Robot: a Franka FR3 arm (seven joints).
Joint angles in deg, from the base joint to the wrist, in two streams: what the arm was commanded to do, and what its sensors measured. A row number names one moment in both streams.
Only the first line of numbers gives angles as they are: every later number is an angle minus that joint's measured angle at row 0.
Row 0, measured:
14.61, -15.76, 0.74, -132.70, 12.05, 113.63, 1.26
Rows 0 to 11, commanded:
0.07, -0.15, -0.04, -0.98, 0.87, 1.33, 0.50
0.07, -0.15, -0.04, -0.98, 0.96, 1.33, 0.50
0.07, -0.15, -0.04, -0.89, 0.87, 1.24, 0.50
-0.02, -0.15, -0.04, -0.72, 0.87, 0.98, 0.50
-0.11, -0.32, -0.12, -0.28, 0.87, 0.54, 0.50
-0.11, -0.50, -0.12, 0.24, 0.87, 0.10, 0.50
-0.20, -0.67, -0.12, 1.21, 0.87, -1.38, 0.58
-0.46, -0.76, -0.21, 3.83, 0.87, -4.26, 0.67
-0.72, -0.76, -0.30, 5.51, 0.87, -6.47, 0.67
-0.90, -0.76, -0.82, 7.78, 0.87, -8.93, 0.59
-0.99, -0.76, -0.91, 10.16, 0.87, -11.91, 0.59
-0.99, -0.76, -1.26, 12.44, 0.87, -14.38, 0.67
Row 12, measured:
-0.24, -0.47, -0.93, 7.34, 0.01, -8.25, 0.22
